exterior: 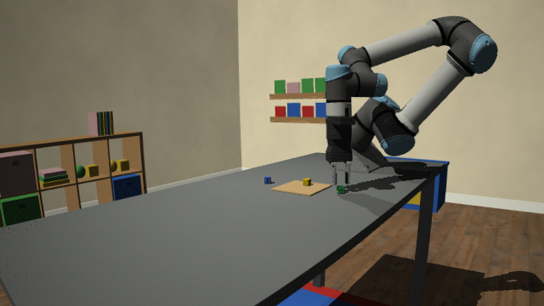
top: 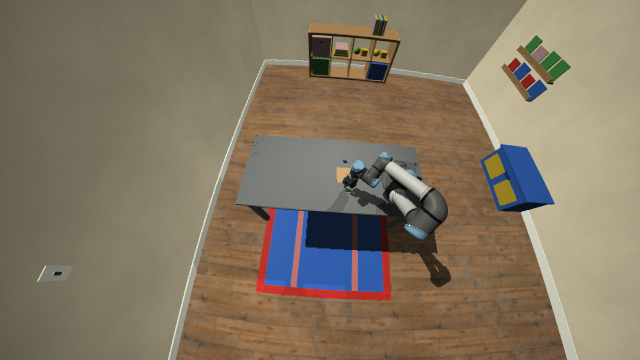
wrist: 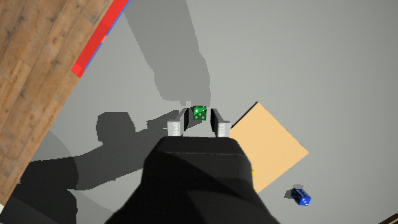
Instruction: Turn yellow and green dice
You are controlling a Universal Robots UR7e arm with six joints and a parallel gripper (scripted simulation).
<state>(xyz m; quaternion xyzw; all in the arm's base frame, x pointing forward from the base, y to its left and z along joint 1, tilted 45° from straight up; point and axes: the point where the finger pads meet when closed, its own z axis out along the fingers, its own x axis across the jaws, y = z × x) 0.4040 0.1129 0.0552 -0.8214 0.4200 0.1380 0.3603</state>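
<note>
Right now the green die is 3 cm below my hand. From my hand the other things lie so: yellow die: 13 cm to the right, 3 cm below, 3 cm behind; then tan mat: 13 cm to the right, 4 cm below; then blue die: 27 cm to the right, 3 cm below, 1 cm behind.
</note>
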